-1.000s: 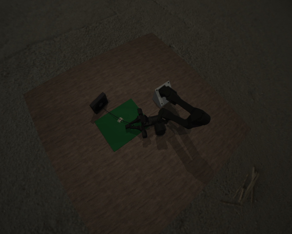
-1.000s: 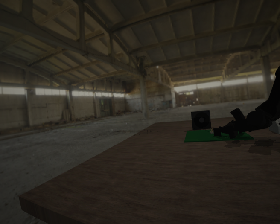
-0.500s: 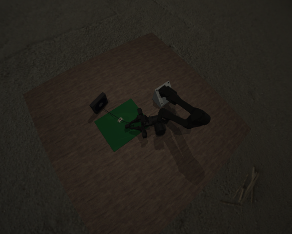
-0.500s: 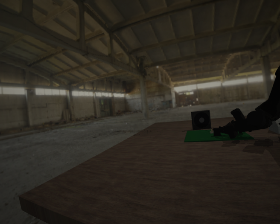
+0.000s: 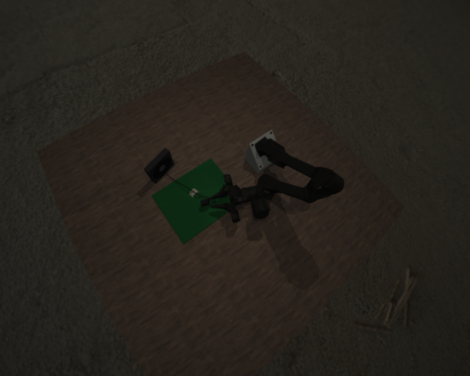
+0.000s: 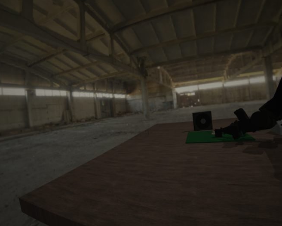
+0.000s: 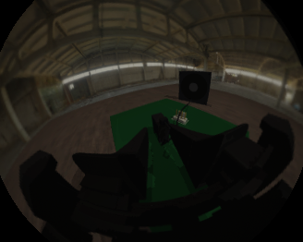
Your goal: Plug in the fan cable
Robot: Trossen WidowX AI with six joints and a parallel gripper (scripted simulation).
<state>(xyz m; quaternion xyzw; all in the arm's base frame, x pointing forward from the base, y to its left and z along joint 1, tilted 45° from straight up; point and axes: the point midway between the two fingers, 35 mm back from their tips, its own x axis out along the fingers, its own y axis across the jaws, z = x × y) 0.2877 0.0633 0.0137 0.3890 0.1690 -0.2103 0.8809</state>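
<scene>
Now: the black plug 20 mm to the right of my gripper tip, 20 mm below it and 10 mm ahead of it. Round my gripper tip: green board (60 mm to the right, 50 mm below, 20 mm ahead); then black fan (230 mm to the right, 60 mm ahead, 20 mm above); then pale four-pin fan header (90 mm to the right, 40 mm below, 20 mm ahead).
</scene>
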